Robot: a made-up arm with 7 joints. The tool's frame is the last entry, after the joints.
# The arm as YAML. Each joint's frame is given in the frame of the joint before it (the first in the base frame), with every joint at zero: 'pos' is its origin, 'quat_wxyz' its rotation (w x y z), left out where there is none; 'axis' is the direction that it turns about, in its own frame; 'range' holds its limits. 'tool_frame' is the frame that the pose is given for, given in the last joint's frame.
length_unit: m
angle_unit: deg
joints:
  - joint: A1
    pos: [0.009, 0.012, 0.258]
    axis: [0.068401, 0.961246, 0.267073]
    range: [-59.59, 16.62]
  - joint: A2
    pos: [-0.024, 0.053, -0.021]
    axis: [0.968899, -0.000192, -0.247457]
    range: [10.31, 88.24]
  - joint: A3
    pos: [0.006, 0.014, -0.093]
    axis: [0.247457, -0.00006, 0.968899]
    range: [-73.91, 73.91]
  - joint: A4
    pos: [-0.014, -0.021, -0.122]
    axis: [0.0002, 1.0, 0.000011]
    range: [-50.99, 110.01]
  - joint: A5
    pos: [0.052, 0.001, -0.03]
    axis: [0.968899, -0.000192, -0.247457]
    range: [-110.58, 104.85]
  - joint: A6
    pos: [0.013, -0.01, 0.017]
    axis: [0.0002, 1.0, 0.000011]
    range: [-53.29, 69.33]
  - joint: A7
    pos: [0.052, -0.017, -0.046]
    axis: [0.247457, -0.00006, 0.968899]
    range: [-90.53, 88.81]
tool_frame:
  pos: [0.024, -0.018, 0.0]
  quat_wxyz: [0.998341, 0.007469, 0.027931, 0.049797]
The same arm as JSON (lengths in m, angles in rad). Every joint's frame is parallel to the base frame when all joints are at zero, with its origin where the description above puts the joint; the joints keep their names.
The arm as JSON. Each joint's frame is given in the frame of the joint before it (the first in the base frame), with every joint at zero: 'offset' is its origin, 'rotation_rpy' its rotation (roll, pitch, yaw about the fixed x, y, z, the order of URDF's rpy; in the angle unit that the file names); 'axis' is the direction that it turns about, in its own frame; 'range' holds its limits. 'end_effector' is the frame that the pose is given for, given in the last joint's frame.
{"length_unit": "m", "angle_unit": "rad", "chain": [{"id": "A1", "offset": [0.009, 0.012, 0.258], "rotation_rpy": [0.0, 0.0, 0.0], "axis": [0.068403, 0.961235, 0.26711], "range": [-1.04, 0.2901]}, {"id": "A2", "offset": [-0.024, 0.053, -0.021], "rotation_rpy": [0.0, 0.0, 0.0], "axis": [0.968889, -0.0002, -0.247497], "range": [0.1799, 1.5401]}, {"id": "A3", "offset": [0.006, 0.014, -0.093], "rotation_rpy": [0.0, 0.0, 0.0], "axis": [0.247497, -0.0001, 0.968889], "range": [-1.29, 1.29]}, {"id": "A4", "offset": [-0.014, -0.021, -0.122], "rotation_rpy": [0.0, 0.0, 0.0], "axis": [0.0002, 1.0, 0.0], "range": [-0.8899, 1.92]}, {"id": "A5", "offset": [0.052, 0.001, -0.03], "rotation_rpy": [0.0, 0.0, 0.0], "axis": [0.968889, -0.0002, -0.247497], "range": [-1.93, 1.83]}, {"id": "A6", "offset": [0.013, -0.01, 0.017], "rotation_rpy": [0.0, 0.0, 0.0], "axis": [0.0002, 1.0, 0.0], "range": [-0.9301, 1.21]}, {"id": "A7", "offset": [0.052, -0.017, -0.046], "rotation_rpy": [0.0, 0.0, 0.0], "axis": [0.247497, -0.0001, 0.968889], "range": [-1.58, 1.55]}], "end_effector": {"offset": [0.024, -0.018, 0.0], "rotation_rpy": [0.0177, 0.0551, 0.1002]}}
